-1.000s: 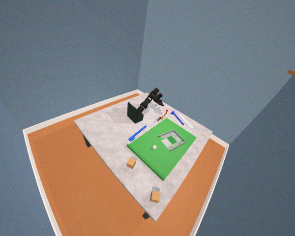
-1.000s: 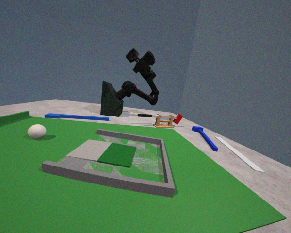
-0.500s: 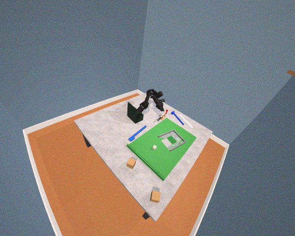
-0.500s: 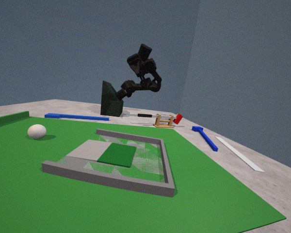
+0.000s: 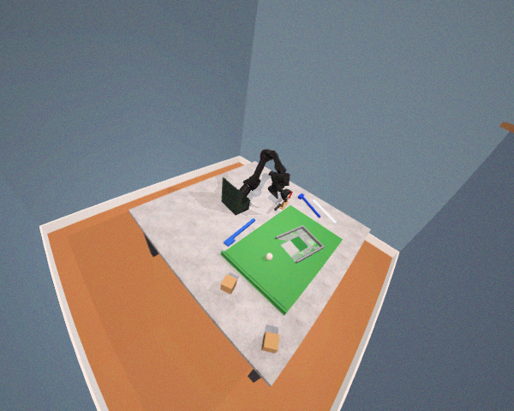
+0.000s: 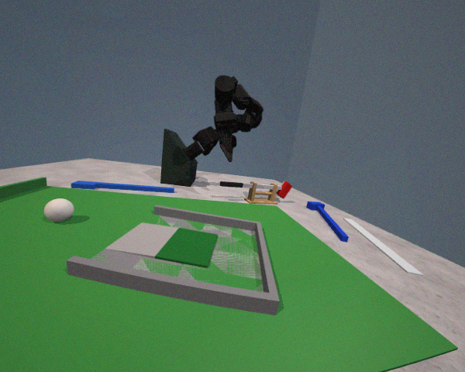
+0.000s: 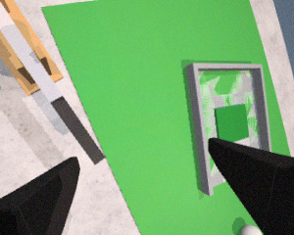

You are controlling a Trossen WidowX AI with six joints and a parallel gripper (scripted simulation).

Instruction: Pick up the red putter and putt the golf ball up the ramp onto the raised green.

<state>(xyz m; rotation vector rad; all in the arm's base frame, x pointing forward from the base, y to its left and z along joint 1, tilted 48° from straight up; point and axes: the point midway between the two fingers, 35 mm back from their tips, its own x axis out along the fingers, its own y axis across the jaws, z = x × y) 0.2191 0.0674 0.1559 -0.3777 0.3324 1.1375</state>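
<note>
The red putter is 70 mm behind my gripper tip, 130 mm to the left of it and 100 mm below it. From my gripper tip the other things lie so: white golf ball: 240 mm ahead, 320 mm to the right, 130 mm below; then wooden stand: 70 mm behind, 150 mm to the left, 120 mm below; then blue putter: 60 mm ahead, 330 mm to the left, 140 mm below.
</note>
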